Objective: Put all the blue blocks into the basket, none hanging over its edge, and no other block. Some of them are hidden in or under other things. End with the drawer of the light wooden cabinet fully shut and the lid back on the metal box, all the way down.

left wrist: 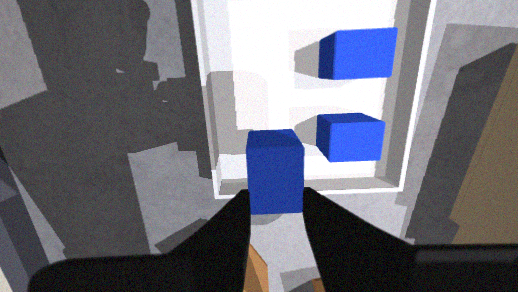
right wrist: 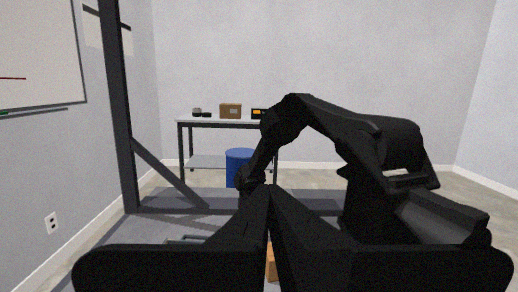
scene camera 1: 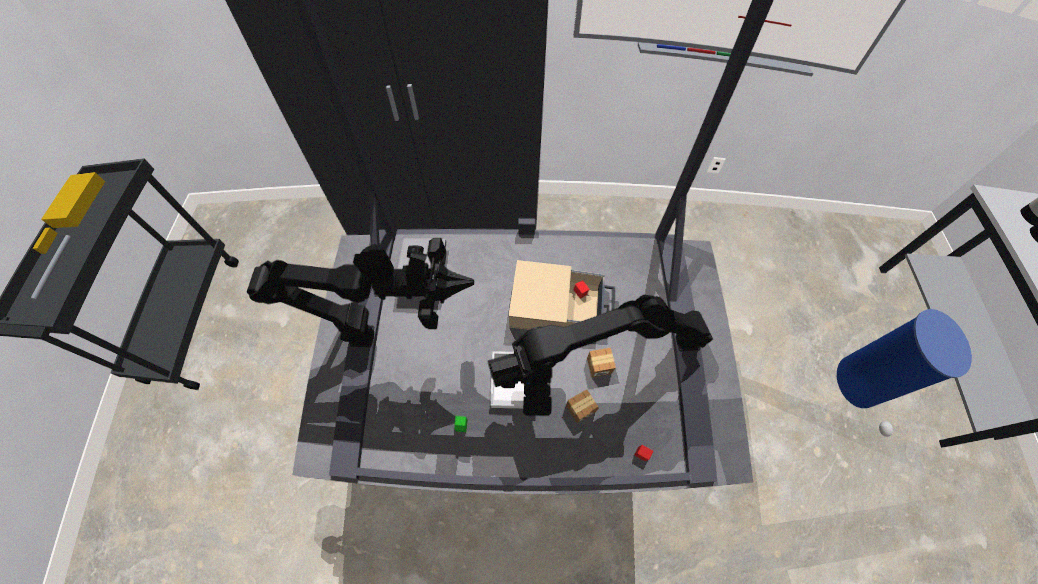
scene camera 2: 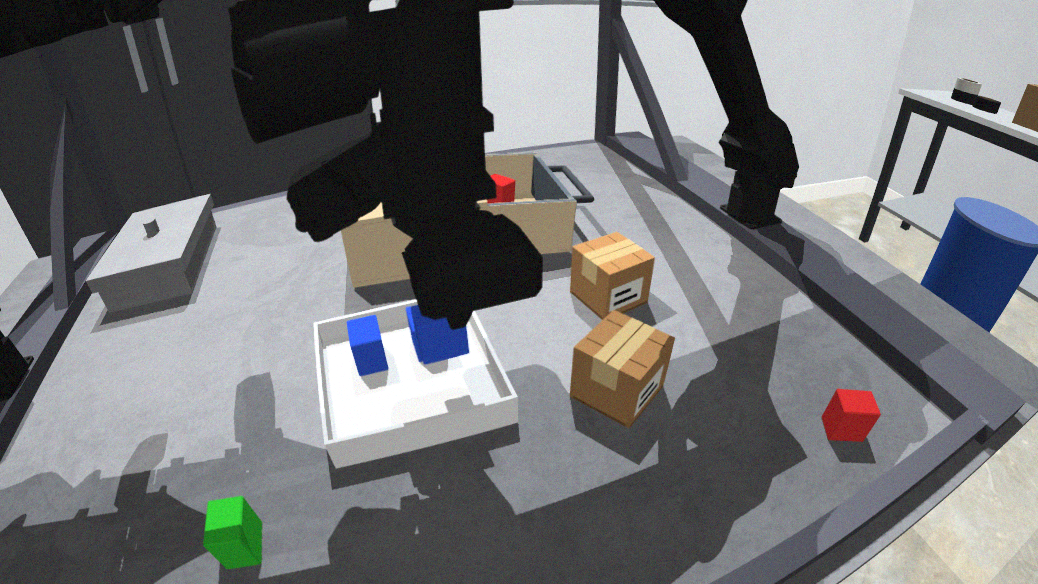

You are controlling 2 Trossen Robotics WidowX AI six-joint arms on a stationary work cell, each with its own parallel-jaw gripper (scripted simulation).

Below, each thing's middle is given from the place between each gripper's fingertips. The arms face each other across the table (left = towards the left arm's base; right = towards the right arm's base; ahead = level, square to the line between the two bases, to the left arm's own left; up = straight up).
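The drawer (scene camera 2: 549, 223) is 13 cm to the left of my left hand, 25 cm behind it and 8 cm below it. From that same left hand, the light wooden cabinet (scene camera 2: 373, 246) is 8 cm below, 7 cm to the left and 25 cm behind. As for the white basket (scene camera 2: 409, 390), my left gripper is 3 cm past it, 4 cm to the left of it and 11 cm above it. Going by its middle, the white basket is nearer to my left gripper than to my right hand.
Counted from my right hand (scene camera 1: 474, 282), the drawer is 300 mm to the left, 110 mm behind and 310 mm below, and the light wooden cabinet is 240 mm to the left, 120 mm behind and 310 mm below. The white basket is 110 mm ahead of my right hand, 130 mm to the left of it and 330 mm below it. Going by its middle, the light wooden cabinet is nearer to my left gripper than to my right hand.
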